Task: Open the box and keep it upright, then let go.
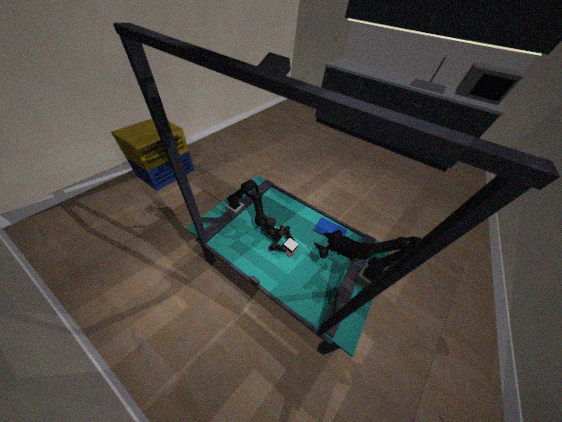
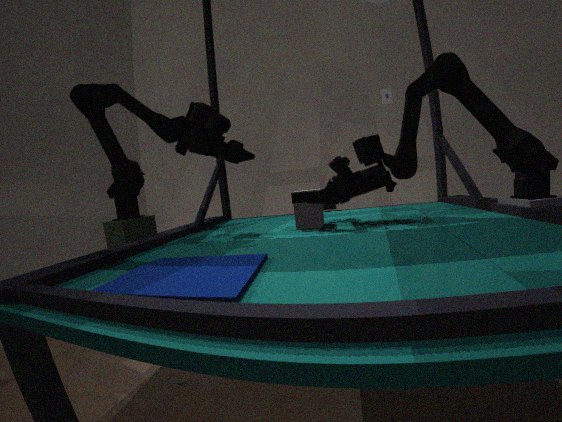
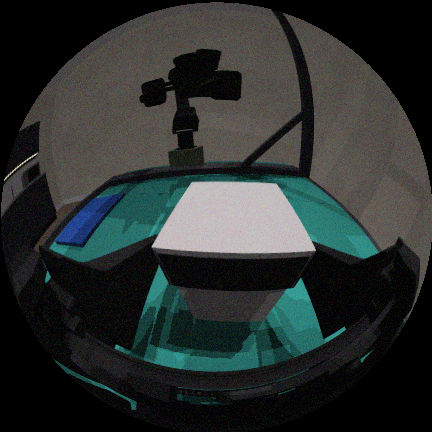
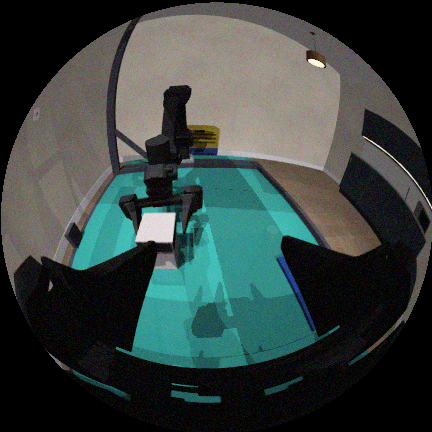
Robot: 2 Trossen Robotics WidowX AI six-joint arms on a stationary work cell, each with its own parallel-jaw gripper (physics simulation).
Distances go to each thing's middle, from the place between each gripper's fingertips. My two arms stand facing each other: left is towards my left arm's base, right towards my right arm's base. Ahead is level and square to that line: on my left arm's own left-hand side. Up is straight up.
Right now my right hand is 26 cm short of the flat blue panel (image 2: 209,278), 3 cm to the left of it and 20 cm above it.
Right now my left hand is 32 cm short of the flat blue panel, 17 cm to the left of it and 6 cm above it.
